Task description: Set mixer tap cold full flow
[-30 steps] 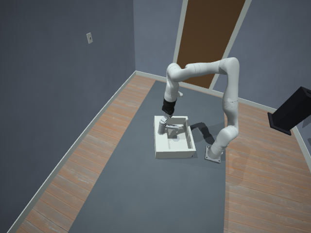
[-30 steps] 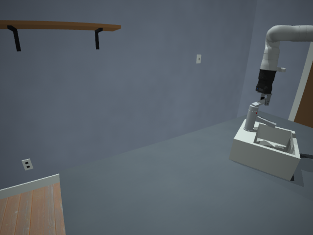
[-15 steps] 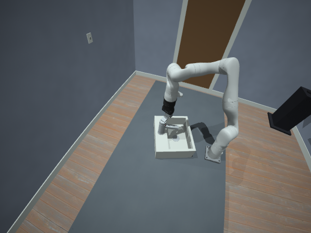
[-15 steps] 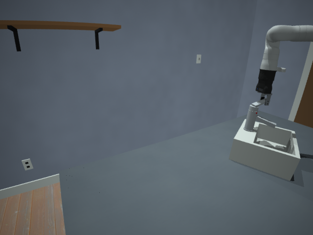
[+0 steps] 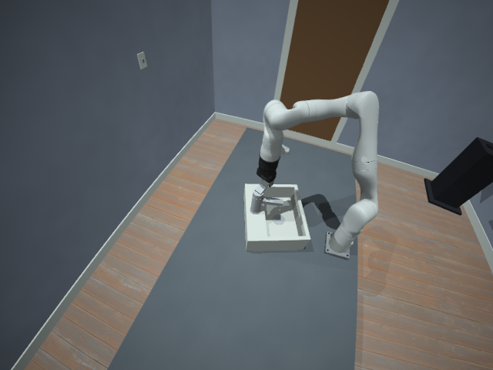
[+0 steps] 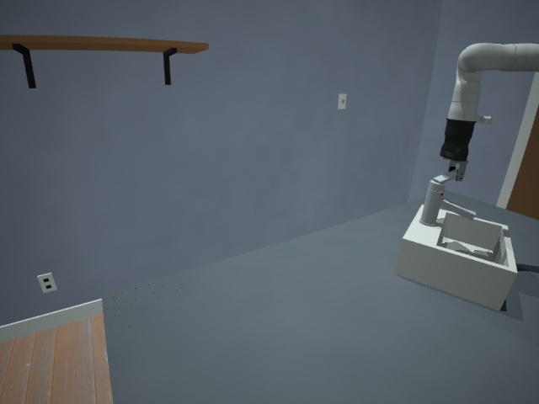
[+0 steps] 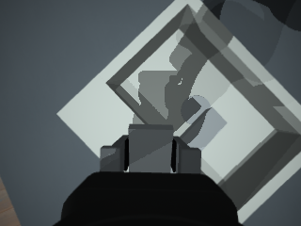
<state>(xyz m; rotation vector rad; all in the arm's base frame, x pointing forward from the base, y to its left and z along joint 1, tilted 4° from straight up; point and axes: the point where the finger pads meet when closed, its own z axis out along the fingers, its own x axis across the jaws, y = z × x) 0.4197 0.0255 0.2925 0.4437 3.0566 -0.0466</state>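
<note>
Now: the flat lever 20 mm to the left of my hand, 10 mm below it and 10 mm ahead of it. Also, from my hand: white basin (250 mm below, 90 mm behind); then grey mixer tap (60 mm below, 40 mm to the left).
</note>
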